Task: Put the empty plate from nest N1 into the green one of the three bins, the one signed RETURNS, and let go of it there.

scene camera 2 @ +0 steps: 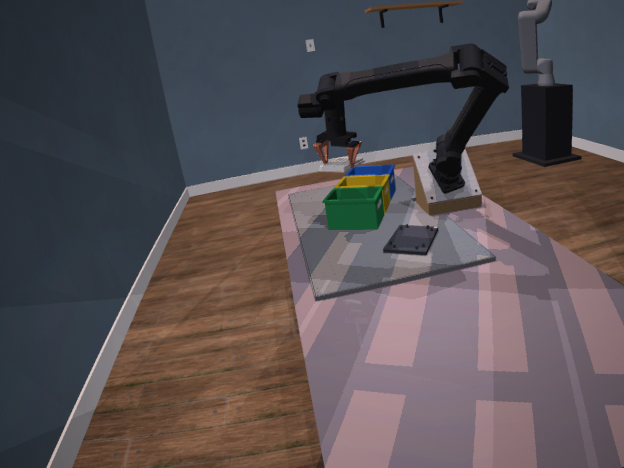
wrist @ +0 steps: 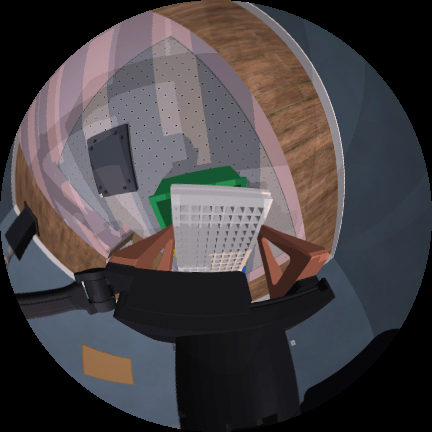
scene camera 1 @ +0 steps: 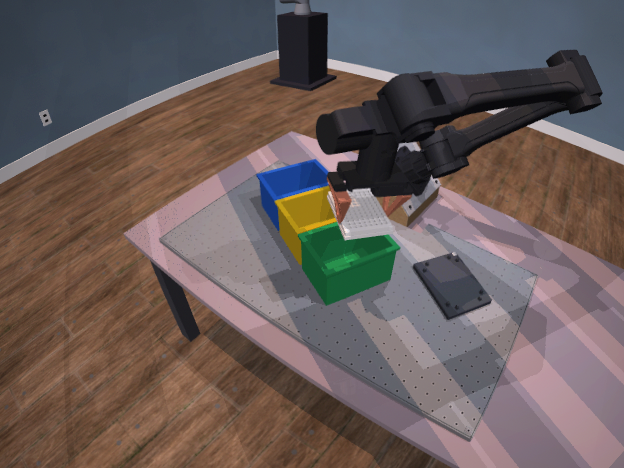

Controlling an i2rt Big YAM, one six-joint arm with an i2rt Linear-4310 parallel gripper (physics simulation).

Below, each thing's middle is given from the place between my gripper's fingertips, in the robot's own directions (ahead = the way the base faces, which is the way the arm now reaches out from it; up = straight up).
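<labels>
The dark nest (scene camera 1: 447,280) is 18 cm to the left of my hand, 14 cm behind it and 20 cm below it. Relative to the white plate (scene camera 1: 365,217), my gripper is 1 cm past it and 1 cm to the left of it.
</labels>
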